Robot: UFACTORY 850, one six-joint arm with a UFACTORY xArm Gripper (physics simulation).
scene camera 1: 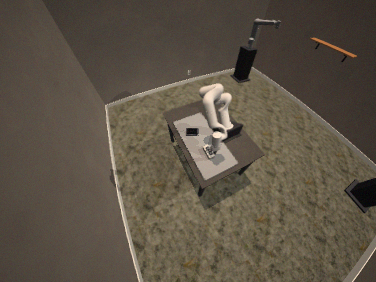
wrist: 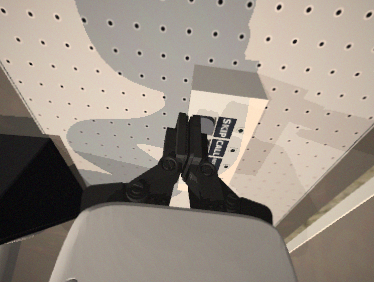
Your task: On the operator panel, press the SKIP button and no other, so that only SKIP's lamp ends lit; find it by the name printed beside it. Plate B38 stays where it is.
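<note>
The operator panel (scene camera 1: 207, 152) (wrist: 251, 107) is a pale box on the perforated board. In the wrist view the printed name SKIP (wrist: 226, 128) is readable at its far end, with CALL (wrist: 218, 148) beside it and a further label partly covered. The round grey SKIP button (wrist: 207, 126) shows beside its name, partly hidden by a finger. The small lamp dot (wrist: 240, 130) by SKIP looks dark. My gripper (scene camera 1: 214, 150) (wrist: 185, 126) is shut and empty. Its tips overlap the panel's left edge and the SKIP button's left side in view; contact cannot be told. Plate B38's marking is not readable.
A flat black item (scene camera 1: 192, 131) lies on the pale board (scene camera 1: 212, 172) (wrist: 40, 50), away from the panel. A black block (scene camera 1: 233, 131) (wrist: 35, 182) stands beside the board near the arm's base. The dark table (scene camera 1: 248, 151) extends around the board.
</note>
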